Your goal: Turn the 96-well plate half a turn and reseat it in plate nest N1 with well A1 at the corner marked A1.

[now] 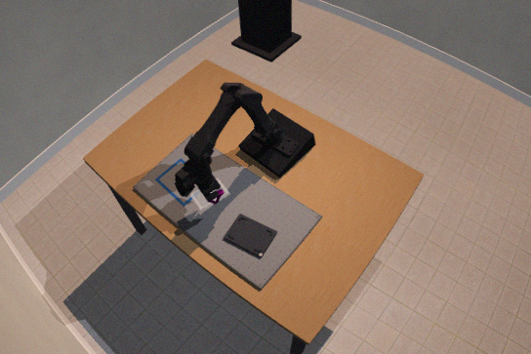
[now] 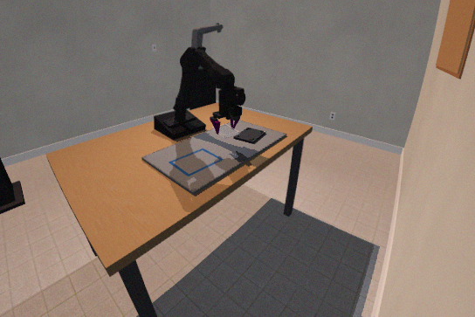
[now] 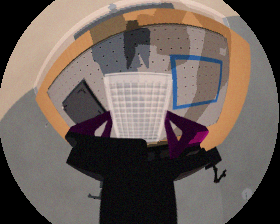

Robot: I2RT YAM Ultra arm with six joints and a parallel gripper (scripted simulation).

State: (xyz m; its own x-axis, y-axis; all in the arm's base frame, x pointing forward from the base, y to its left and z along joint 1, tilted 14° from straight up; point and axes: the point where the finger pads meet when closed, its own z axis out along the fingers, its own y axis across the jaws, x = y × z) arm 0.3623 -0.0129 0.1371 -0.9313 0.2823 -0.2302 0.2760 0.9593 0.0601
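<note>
My gripper is now 10 mm short of the dark plate nest N1, 200 mm to the right of it and 90 mm above it. The rest, counted from my hand: white A1 label 50 mm ahead, 280 mm to the left, 80 mm below; white 96-well plate right at my hand.
</note>
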